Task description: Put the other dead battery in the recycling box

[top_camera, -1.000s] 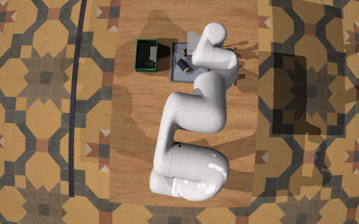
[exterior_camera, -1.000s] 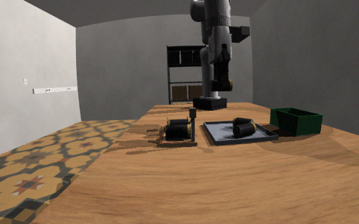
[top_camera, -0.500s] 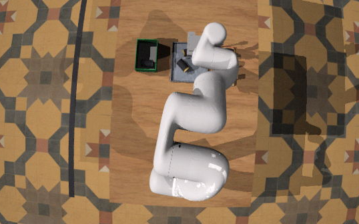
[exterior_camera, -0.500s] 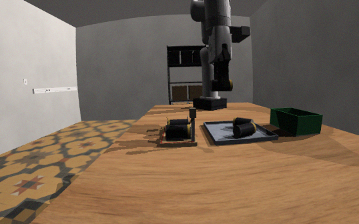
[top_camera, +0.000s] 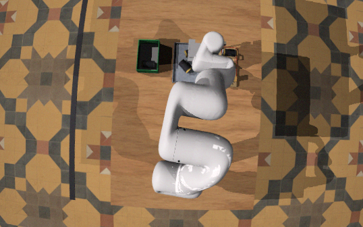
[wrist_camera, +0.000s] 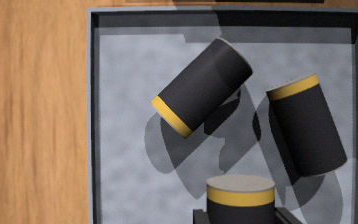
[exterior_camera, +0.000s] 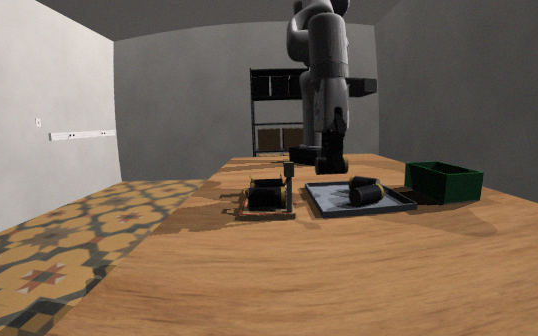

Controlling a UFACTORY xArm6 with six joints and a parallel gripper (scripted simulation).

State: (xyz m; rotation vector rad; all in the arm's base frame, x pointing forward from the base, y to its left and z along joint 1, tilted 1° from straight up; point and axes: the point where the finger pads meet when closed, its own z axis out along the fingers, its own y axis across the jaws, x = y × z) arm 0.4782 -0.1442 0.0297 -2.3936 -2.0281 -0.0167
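Right now the grey tray is 10 mm ahead of my hand, 50 mm to the left of it and 80 mm below it. Also, from my hand: green recycling box (60 mm ahead, 250 mm to the left, 70 mm below).
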